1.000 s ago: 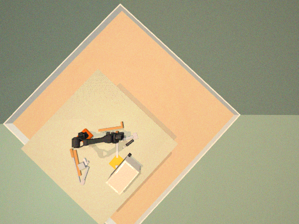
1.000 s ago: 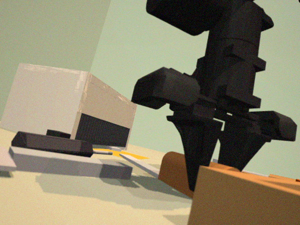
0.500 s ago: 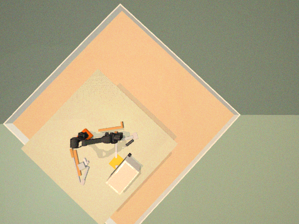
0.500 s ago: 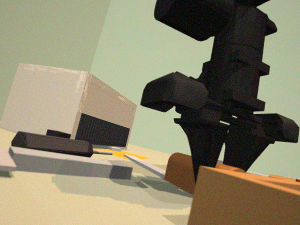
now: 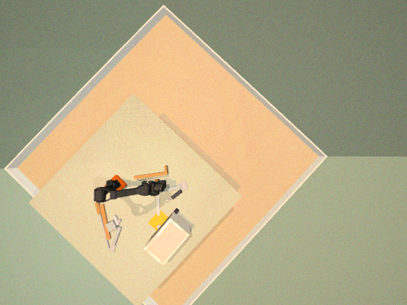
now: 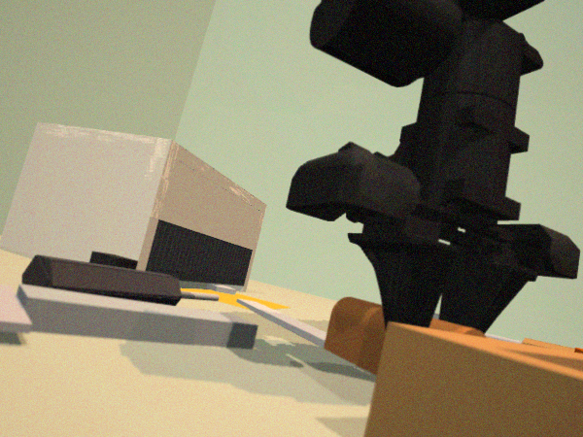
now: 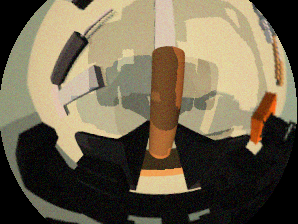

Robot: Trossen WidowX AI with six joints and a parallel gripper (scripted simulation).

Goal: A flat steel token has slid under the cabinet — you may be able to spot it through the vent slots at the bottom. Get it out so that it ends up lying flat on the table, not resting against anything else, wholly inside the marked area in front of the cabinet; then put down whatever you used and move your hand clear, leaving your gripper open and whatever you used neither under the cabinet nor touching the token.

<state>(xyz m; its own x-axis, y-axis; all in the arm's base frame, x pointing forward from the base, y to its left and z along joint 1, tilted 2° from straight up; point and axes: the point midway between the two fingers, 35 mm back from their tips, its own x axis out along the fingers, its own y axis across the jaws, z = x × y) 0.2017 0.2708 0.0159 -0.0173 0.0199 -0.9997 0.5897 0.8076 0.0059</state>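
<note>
Right now my gripper tip is 180 mm short of the dark screwdriver and 30 mm to the right of it. Round my gripper tip: token: 300 mm ahead, 220 mm to the right; then orange stick: 10 mm behind, 550 mm to the right.
</note>
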